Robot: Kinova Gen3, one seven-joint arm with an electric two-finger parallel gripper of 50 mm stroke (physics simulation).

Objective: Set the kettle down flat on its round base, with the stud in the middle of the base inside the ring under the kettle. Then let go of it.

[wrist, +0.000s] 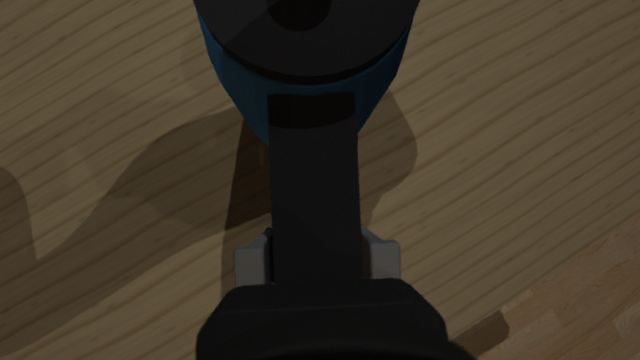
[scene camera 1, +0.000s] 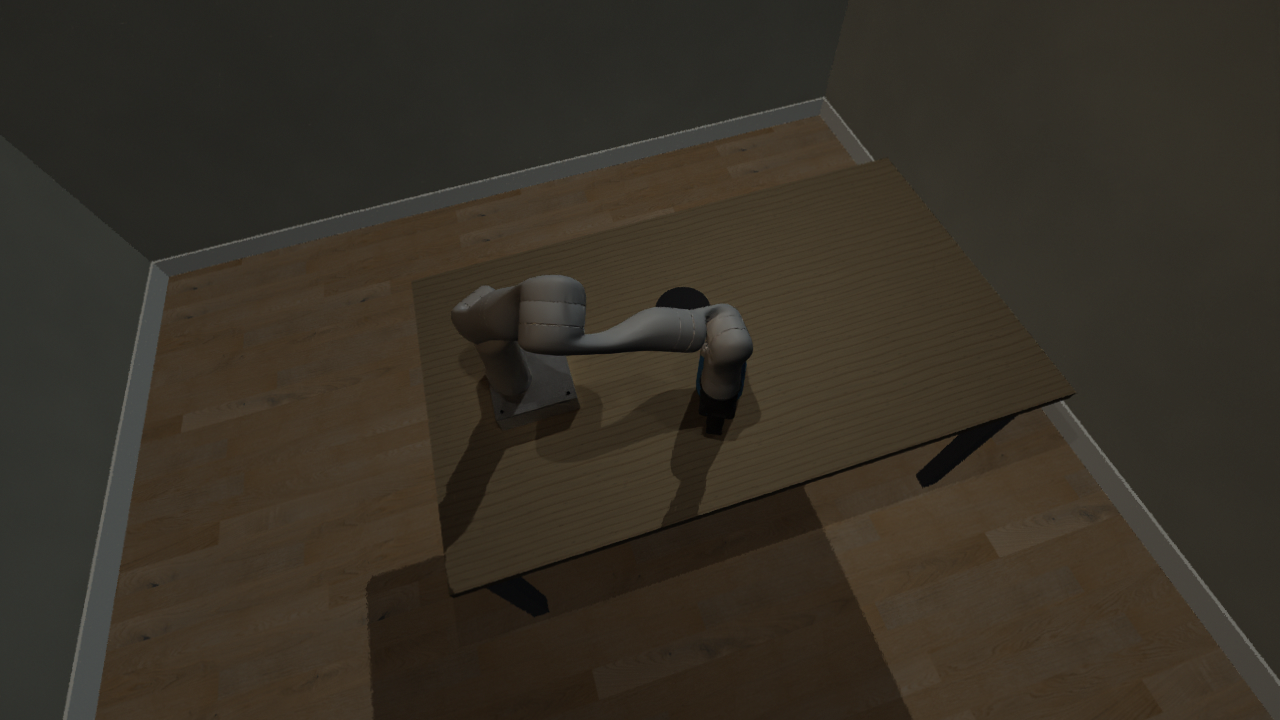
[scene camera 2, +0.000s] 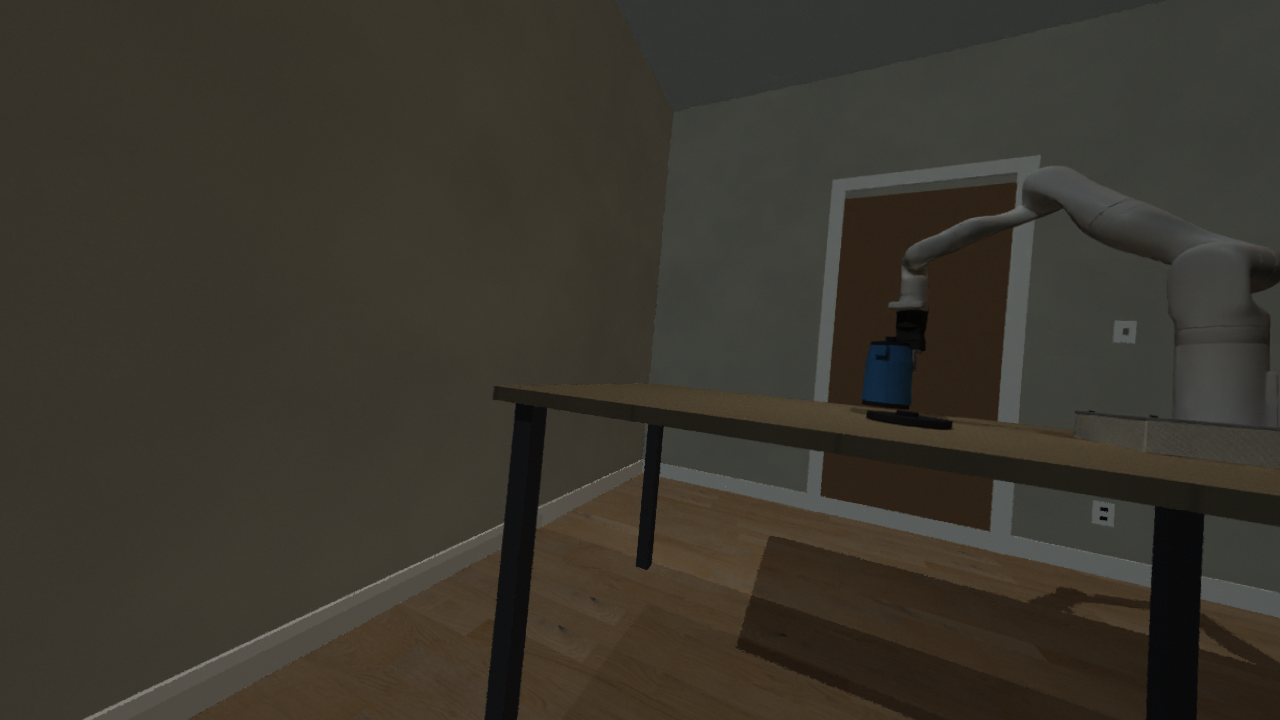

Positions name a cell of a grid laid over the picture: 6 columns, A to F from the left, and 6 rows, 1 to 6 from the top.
Note:
In view: the gripper (scene camera 2: E4), a blue kettle (scene camera 2: E4) and a round black base (scene camera 2: E4).
The blue kettle shows as well in the wrist view (wrist: C2). The round black base shows as well in scene camera 1 (scene camera 1: D3). The gripper shows as well in the wrist view (wrist: C5) and in scene camera 1 (scene camera 1: D4). The wrist view misses the round black base: it is out of frame.

